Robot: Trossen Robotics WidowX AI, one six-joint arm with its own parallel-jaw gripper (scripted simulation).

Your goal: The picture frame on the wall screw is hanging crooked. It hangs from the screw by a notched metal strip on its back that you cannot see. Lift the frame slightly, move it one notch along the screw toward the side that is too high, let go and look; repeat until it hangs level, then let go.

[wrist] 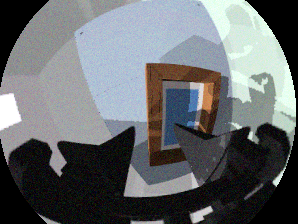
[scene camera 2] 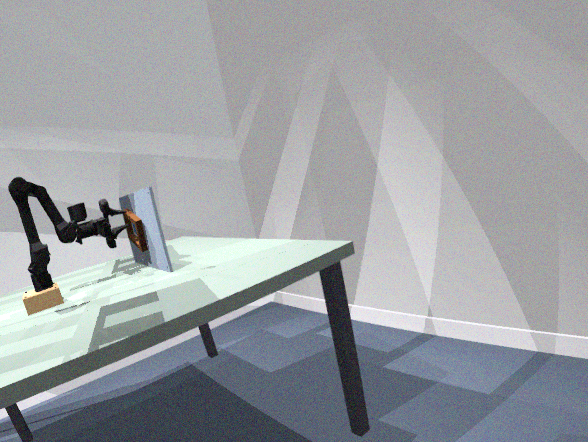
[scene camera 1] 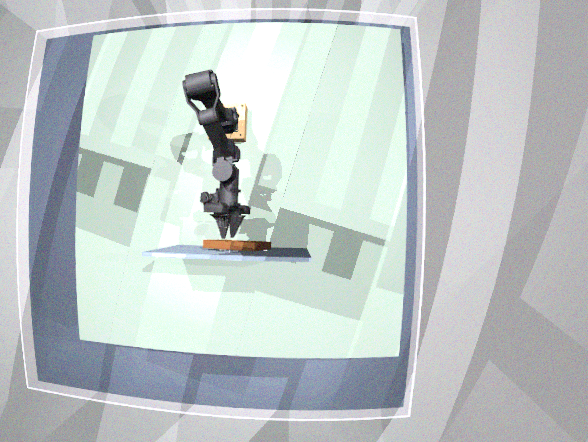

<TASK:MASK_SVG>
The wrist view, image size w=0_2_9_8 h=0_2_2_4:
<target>my gripper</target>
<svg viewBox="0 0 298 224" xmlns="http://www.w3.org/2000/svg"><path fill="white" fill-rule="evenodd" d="M291 149L287 139L289 135L286 135L285 129L279 129L270 123L263 123L257 128L255 137L258 137L258 144L247 139L250 127L213 136L174 123L174 136L177 137L185 159L188 160L193 176L200 186L186 192L170 193L169 196L124 196L136 137L134 125L130 125L120 135L100 145L57 141L57 149L60 149L61 156L67 161L61 168L61 176L57 175L49 164L53 153L51 147L41 140L35 140L35 137L9 152L7 164L17 188L33 210L60 224L130 224L130 221L192 224L190 214L200 212L209 205L212 206L212 213L206 214L205 220L193 224L247 224L263 208L277 188L273 181L281 175L283 169L286 169Z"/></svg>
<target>picture frame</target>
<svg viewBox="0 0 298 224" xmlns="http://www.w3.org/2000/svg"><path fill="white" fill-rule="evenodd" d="M146 63L149 167L178 163L178 161L188 161L185 159L186 156L184 156L180 144L178 144L177 137L174 136L174 123L212 135L214 123L216 123L218 104L220 104L218 101L220 101L221 73L218 71L214 72L212 69L193 67L193 65Z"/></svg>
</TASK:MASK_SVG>
